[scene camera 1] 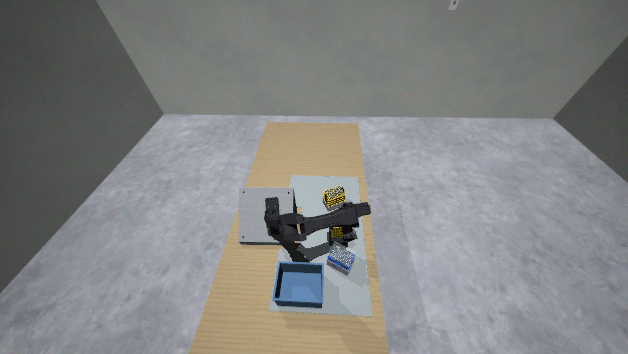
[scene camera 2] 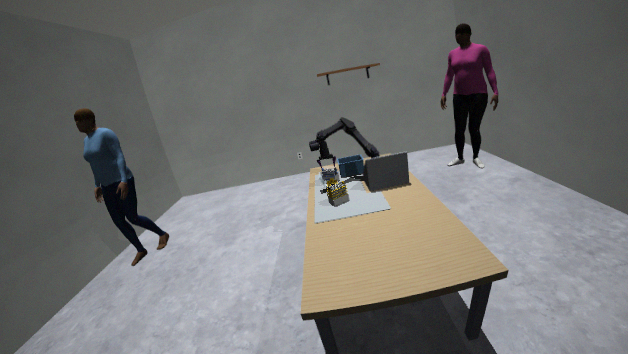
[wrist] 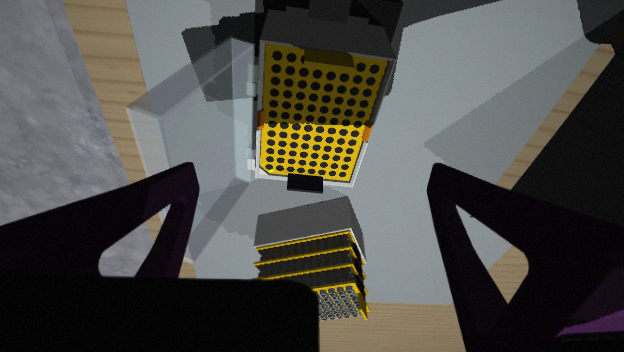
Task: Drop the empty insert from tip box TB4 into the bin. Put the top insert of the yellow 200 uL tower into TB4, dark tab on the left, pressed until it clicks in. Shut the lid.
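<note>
My gripper (wrist: 313, 175) (scene camera 2: 327, 164) is open, with nothing between its fingertips, and hangs above TB4's area. The yellow insert (wrist: 310, 150) (scene camera 1: 337, 231), with dark empty holes, sits in tip box TB4 (wrist: 359, 162), between the fingertips' lines in the wrist view; its upper half there is in shadow. TB4's clear lid (wrist: 200, 120) is open, out to the left. The yellow tower (wrist: 302, 220) (scene camera 1: 334, 196) (scene camera 2: 337, 192) stands close by, with tips in its top insert; the black wrist part hides some of it. The blue bin (scene camera 1: 300, 303) (scene camera 2: 351, 165) looks empty.
A blue tip tower (scene camera 1: 341, 258) (scene camera 2: 329, 174) stands on TB4's other side, on the pale mat (scene camera 1: 345, 300) (scene camera 2: 350, 207). A grey plate (scene camera 1: 255, 210) and the arm's base are beside the mat on the wooden table (scene camera 1: 312, 150) (scene camera 2: 390, 250). Two people stand away from the table.
</note>
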